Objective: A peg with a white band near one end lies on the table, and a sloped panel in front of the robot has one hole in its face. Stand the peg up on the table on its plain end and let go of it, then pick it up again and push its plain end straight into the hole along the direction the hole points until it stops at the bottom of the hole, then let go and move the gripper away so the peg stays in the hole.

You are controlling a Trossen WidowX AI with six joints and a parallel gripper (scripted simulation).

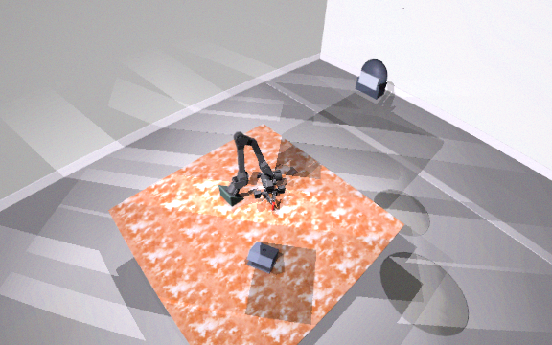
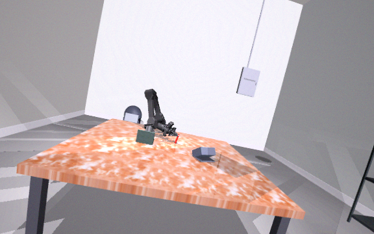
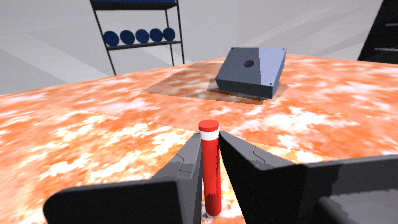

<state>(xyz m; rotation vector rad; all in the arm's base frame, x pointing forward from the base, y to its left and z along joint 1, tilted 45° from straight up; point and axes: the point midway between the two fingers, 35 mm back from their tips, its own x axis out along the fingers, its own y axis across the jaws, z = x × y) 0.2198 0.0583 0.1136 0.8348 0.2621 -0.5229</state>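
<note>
Now: the red peg 1 cm below my gripper tip. Round my gripper tip: grey sloped panel: 26 cm to the right, 16 cm ahead, 3 cm below.
</note>
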